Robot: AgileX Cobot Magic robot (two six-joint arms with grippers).
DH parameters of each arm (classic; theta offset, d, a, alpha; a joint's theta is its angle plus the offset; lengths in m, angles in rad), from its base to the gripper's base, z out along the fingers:
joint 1: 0 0.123 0 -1.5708
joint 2: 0.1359 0 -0.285 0
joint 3: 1.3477 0 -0.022 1.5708
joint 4: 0 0.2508 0 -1.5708
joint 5: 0 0 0.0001 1.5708
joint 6: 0 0.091 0 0
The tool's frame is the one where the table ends.
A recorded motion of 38 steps. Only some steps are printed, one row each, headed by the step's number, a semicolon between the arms.
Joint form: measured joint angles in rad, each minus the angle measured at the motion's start. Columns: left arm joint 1, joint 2, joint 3, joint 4, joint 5, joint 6; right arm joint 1, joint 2, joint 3, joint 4, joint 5, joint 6.
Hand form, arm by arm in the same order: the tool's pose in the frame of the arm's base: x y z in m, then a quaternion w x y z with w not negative. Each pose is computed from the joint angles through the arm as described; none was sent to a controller.
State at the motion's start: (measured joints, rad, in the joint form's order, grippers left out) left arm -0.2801 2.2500 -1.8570 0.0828 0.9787 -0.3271; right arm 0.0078 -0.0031 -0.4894 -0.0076 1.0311 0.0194
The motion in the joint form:
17: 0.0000 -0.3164 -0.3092 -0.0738 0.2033 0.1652; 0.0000 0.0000 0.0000 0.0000 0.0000 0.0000
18: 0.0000 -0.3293 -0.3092 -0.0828 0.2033 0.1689; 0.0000 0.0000 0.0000 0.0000 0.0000 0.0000
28: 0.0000 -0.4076 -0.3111 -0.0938 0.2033 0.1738; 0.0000 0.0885 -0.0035 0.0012 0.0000 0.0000
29: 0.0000 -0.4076 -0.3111 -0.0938 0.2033 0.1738; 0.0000 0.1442 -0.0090 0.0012 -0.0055 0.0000
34: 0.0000 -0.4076 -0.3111 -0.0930 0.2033 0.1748; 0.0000 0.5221 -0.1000 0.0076 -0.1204 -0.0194
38: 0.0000 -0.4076 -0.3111 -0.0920 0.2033 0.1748; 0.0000 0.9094 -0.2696 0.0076 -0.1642 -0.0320
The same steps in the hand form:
17: 0.4102 -0.1172 0.4039 0.33947 0.05555 0.93623 -0.07166; -0.0029 -0.0006 0.2767 0.53093 0.00499 0.84740 0.00342
18: 0.4065 -0.1169 0.4093 0.34453 0.05699 0.93390 -0.07674; -0.0029 -0.0006 0.2767 0.53093 0.00499 0.84740 0.00342
28: 0.3833 -0.1112 0.4421 0.37988 0.05840 0.91886 -0.08927; 0.0104 -0.0004 0.2774 0.49444 0.00497 0.86919 0.00352
29: 0.3833 -0.1112 0.4421 0.37988 0.05840 0.91886 -0.08927; 0.0188 -0.0004 0.2786 0.47489 0.00494 0.88002 0.00326
34: 0.3834 -0.1112 0.4421 0.38001 0.05886 0.91884 -0.08869; 0.0845 0.0007 0.2954 0.39755 -0.00358 0.91757 0.00155
38: 0.3834 -0.1111 0.4421 0.38012 0.05885 0.91884 -0.08820; 0.1625 0.0013 0.3032 0.31637 -0.00968 0.94859 -0.00076

